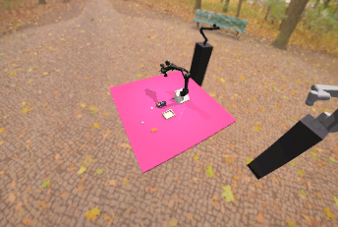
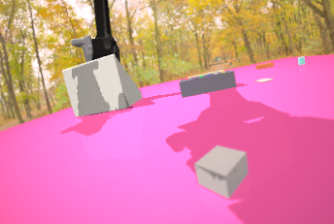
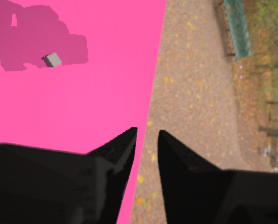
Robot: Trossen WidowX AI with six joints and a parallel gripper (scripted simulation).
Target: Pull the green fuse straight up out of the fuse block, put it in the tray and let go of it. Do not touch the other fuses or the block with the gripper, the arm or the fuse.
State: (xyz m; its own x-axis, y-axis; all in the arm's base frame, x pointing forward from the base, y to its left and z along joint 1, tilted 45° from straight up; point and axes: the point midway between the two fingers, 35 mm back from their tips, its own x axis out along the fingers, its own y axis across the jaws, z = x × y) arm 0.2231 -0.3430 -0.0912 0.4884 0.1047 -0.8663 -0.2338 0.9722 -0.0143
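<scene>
Right now my gripper tip is 8 cm short of the green fuse, 34 cm to the right of it and 25 cm above it. Round my gripper tip: grey cube 13 cm ahead, 3 cm to the left, 27 cm below; then purple fuse 6 cm ahead, 34 cm to the left, 25 cm below; then blue fuse 10 cm ahead, 35 cm to the left, 25 cm below.
</scene>
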